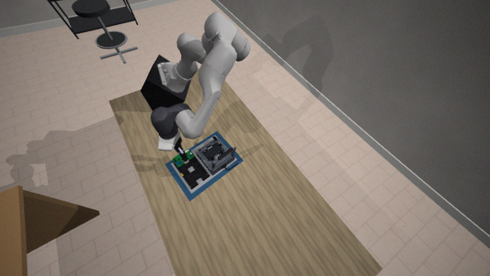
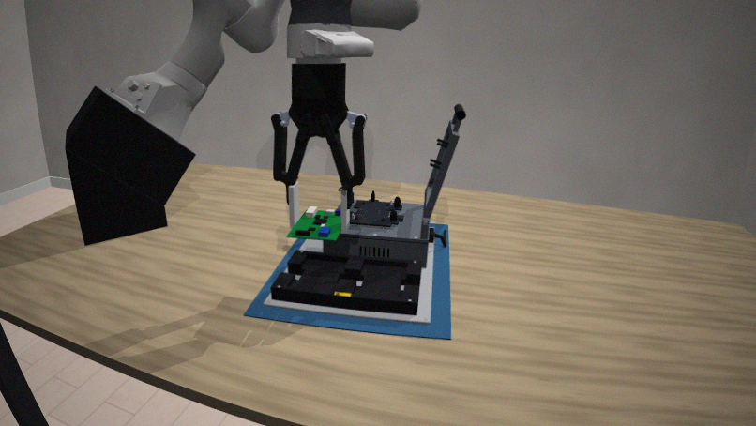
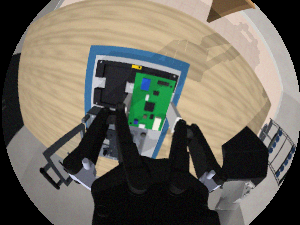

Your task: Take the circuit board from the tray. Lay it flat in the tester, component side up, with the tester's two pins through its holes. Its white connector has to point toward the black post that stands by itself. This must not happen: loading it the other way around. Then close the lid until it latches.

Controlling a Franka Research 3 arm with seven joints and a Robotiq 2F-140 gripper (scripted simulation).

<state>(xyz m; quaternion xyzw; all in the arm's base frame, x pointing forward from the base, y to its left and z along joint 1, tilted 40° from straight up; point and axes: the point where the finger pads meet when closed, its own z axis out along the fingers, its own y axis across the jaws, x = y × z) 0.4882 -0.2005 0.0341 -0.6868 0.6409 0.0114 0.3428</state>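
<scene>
My hand is 15 cm short of the tester lid, 20 cm to the right of it and 5 cm below it. Round my hand: green circuit board: 2 cm below.
</scene>
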